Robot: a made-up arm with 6 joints.
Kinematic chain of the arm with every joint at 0, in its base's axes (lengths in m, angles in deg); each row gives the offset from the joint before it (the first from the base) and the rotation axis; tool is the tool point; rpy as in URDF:
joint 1: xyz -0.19 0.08 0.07 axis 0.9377 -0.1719 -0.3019
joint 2: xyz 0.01 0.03 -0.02 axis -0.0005 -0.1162 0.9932
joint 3: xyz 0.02 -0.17 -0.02 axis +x
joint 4: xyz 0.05 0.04 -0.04 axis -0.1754 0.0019 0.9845
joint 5: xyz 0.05 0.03 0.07 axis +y
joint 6: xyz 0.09 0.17 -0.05 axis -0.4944 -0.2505 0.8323
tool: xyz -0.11 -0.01 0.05 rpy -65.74 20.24 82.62
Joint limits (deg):
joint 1: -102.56..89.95
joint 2: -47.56..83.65
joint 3: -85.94..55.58
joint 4: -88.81..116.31
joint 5: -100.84..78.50
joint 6: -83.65..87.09
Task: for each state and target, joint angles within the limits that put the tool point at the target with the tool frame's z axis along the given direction. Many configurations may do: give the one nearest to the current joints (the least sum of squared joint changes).
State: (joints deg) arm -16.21 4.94 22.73 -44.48 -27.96 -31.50
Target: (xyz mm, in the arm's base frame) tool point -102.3 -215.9 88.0 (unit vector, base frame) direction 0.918 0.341 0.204
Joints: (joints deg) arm -4.85 -43.25 25.18 -88.81 -57.93 -24.48
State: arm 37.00 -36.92 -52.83 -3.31 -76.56 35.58
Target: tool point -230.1 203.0 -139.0 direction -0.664 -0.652 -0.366
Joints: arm 50.51 -39.88 -83.36 43.73 -90.93 50.61
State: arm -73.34 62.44 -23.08 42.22 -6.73 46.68
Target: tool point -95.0 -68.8 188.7 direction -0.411 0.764 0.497
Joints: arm -102.56 36.15 -64.26 70.74 -5.52 1.15
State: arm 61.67 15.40 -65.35 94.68 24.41 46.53
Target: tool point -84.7 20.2 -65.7 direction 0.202 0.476 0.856
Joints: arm 28.52 62.26 -67.83 116.31 -9.33 83.56
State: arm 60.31 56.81 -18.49 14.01 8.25 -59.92
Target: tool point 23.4 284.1 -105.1 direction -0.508 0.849 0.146
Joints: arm 46.82 37.42 -77.91 10.33 11.57 -63.70
